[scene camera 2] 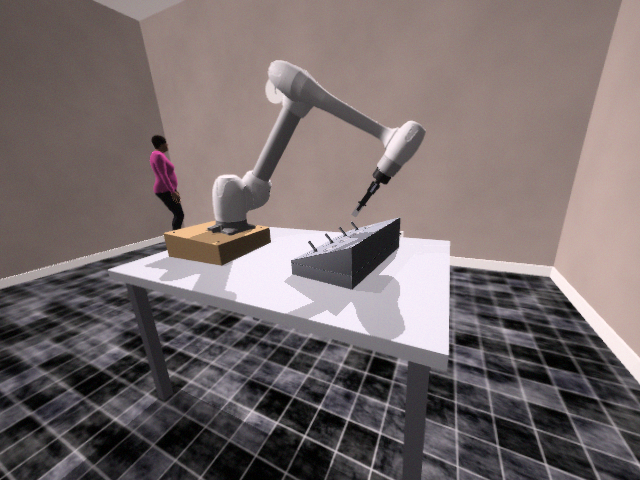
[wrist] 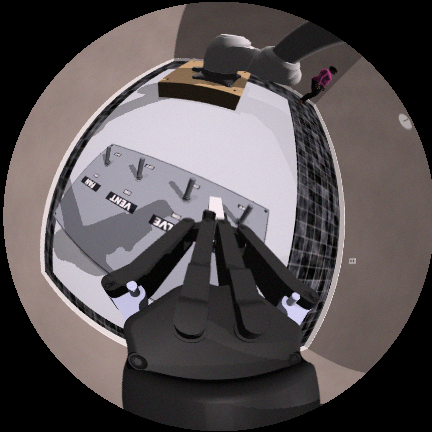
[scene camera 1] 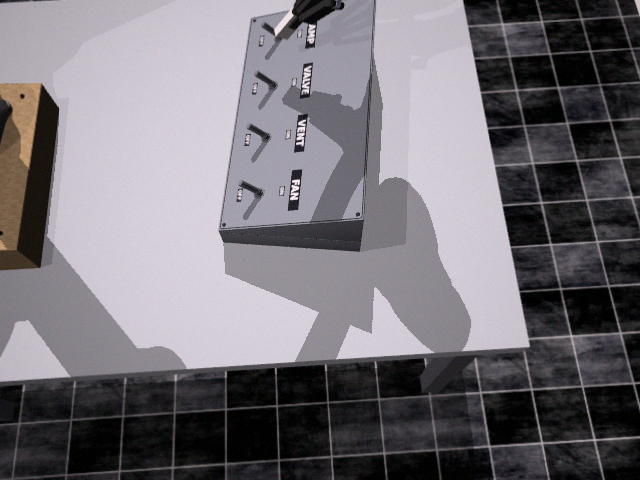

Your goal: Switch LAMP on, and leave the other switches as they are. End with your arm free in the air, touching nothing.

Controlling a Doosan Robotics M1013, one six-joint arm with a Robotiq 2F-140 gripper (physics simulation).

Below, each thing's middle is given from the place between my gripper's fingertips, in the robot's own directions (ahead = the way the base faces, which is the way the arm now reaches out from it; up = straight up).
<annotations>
Now: the grey sloped switch panel (scene camera 1: 311, 167) 12 cm to the right of my hand, 10 cm below it and 4 cm ahead of it.
</annotations>
